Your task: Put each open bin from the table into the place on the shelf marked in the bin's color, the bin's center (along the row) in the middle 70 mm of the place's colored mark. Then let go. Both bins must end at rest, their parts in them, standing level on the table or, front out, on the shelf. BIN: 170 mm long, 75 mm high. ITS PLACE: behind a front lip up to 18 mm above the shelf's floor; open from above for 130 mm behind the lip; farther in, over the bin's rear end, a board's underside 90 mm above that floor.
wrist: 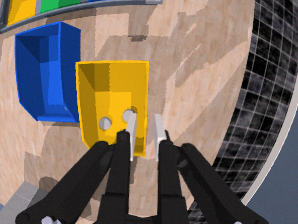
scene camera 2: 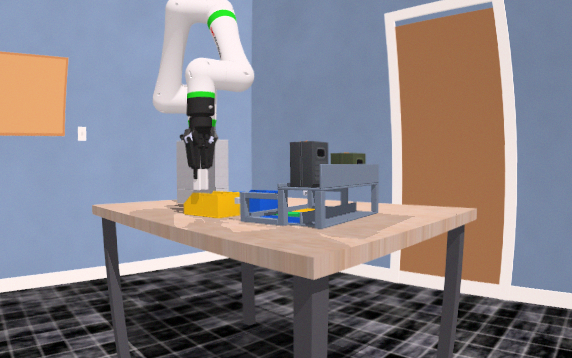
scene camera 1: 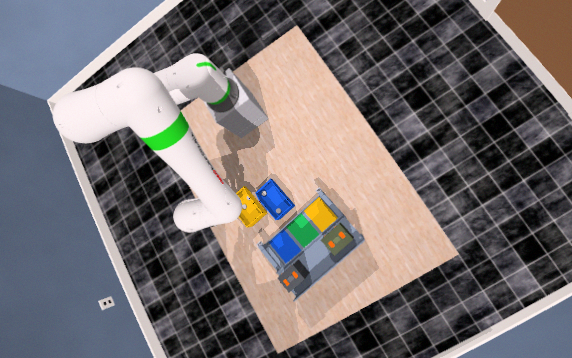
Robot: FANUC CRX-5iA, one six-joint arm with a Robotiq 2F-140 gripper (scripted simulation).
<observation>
The pictures show: my gripper, a yellow bin, a blue bin and a dark box.
My gripper also shows in the wrist view.
</observation>
